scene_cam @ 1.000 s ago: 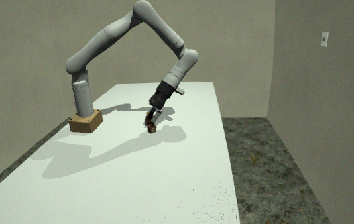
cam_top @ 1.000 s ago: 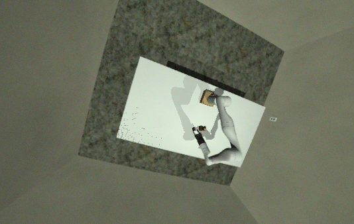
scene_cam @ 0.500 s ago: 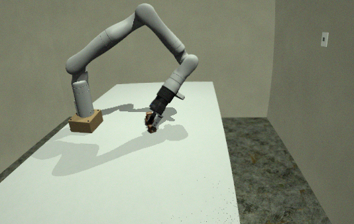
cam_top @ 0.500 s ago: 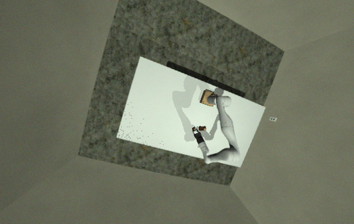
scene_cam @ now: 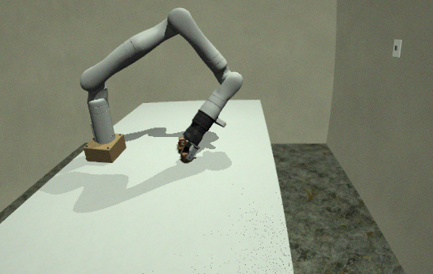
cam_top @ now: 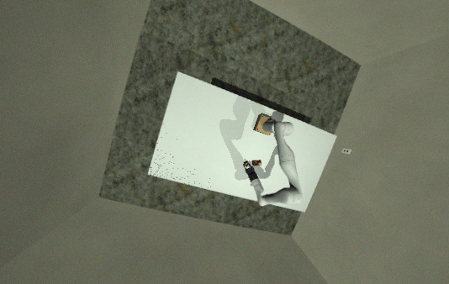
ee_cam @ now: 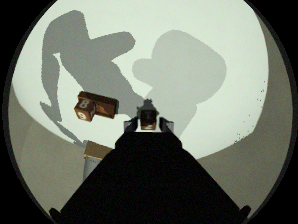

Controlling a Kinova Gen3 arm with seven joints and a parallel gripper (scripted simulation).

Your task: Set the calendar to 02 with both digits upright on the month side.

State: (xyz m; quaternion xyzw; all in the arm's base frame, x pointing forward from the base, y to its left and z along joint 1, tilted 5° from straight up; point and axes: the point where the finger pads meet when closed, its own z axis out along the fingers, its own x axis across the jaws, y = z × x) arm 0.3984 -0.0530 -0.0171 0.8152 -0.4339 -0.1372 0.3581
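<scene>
Now: hand 1 cm past the brown calendar cube, 1 cm to the left of it and 2 cm above it. From my hand the other things lie so: brown tray (4 cm behind, 10 cm to the left, 2 cm below).
</scene>
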